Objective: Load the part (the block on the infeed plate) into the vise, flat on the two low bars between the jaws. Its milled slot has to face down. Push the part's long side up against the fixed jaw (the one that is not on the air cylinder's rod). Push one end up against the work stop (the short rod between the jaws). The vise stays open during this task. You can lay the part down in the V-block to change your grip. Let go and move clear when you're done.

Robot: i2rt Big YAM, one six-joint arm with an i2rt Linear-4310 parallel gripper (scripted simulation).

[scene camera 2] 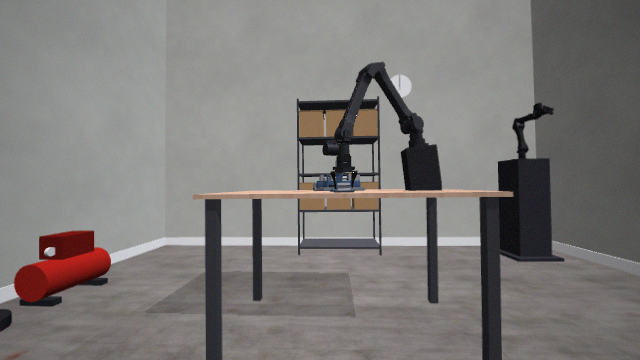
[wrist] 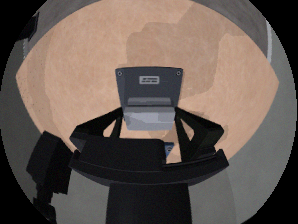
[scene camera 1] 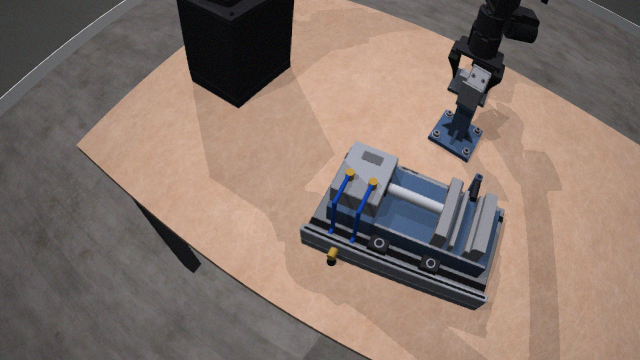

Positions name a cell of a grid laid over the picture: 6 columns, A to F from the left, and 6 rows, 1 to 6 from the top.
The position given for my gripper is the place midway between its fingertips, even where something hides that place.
Observation:
In view: my gripper (scene camera 1: E2) and a fixed jaw (scene camera 1: E5).
My gripper shows as well in the wrist view (wrist: C3).

